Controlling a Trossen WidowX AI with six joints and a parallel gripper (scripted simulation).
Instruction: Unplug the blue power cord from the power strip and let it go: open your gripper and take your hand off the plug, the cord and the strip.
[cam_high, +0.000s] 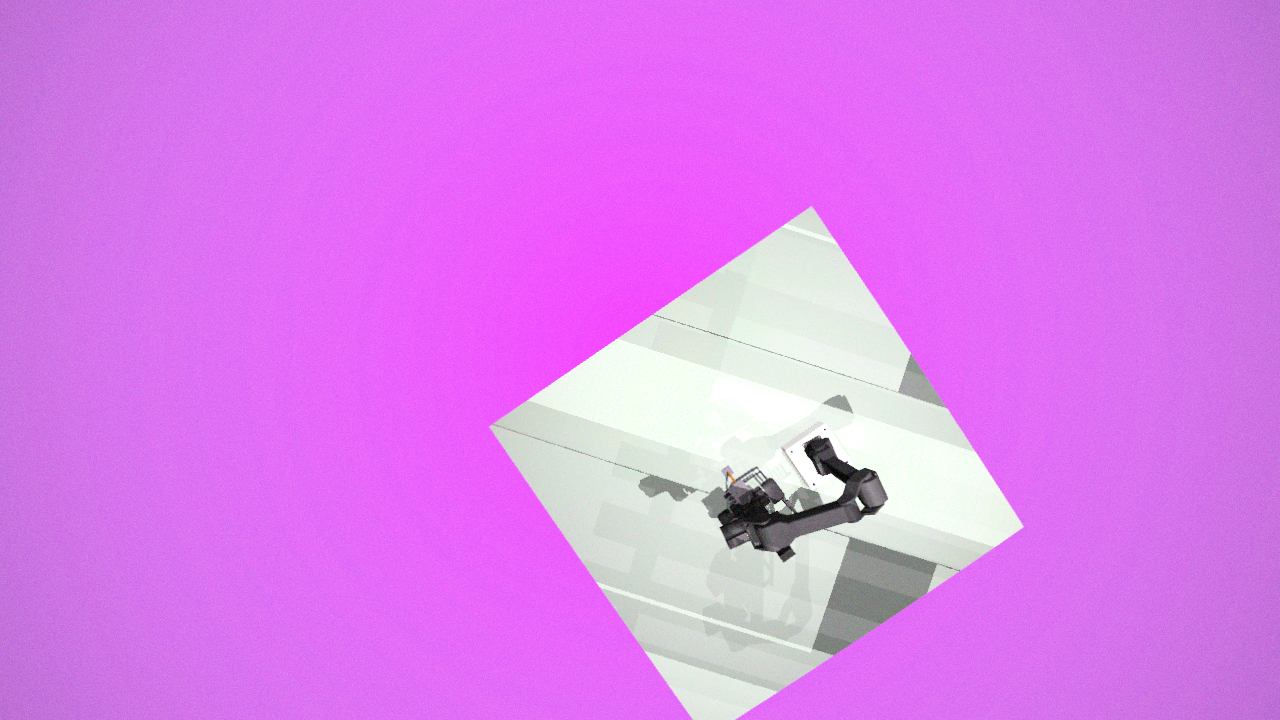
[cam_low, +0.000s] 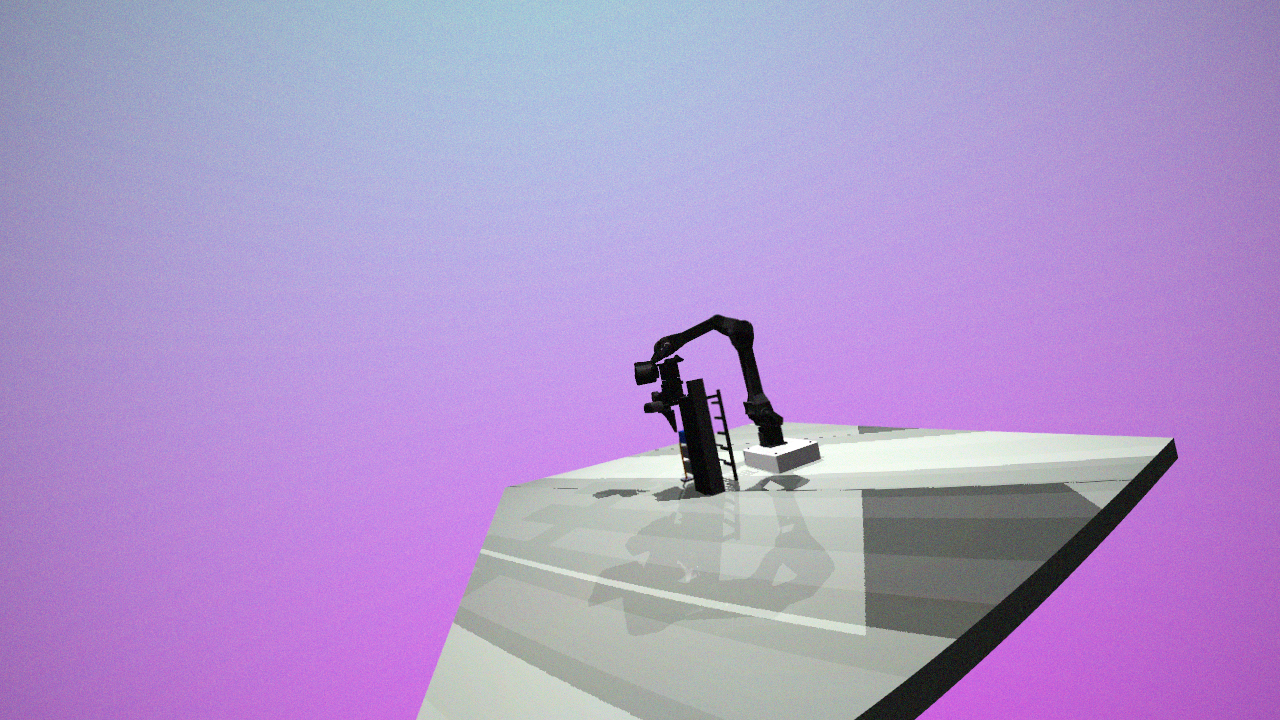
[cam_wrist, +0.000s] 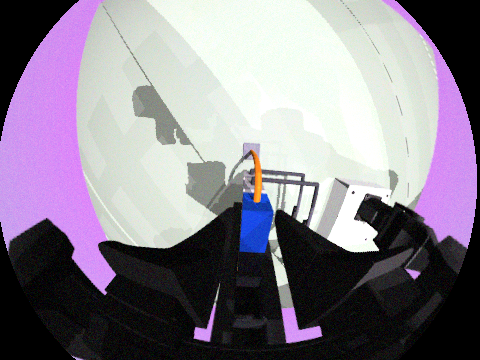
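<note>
Now: gripper tip 10 mm past the blue plug, 40 mm to the right of it and 10 mm above it.
</note>
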